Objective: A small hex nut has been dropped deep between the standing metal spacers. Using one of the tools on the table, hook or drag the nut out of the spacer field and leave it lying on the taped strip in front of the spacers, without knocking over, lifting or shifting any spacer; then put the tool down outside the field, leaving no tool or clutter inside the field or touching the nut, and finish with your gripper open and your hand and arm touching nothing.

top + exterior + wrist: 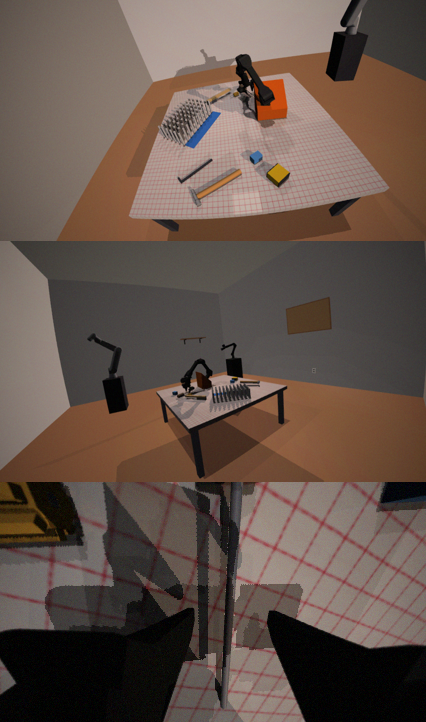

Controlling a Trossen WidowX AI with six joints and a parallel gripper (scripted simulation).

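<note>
My gripper tip is now 130 mm short of the yellow piece. Also, from my gripper tip: yellow block (810 mm to the left, 110 mm behind, 10 mm above); then blue taped strip (410 mm to the left, 350 mm ahead, 10 mm below); then thin wire tool (10 mm to the right, 10 mm ahead).
</note>
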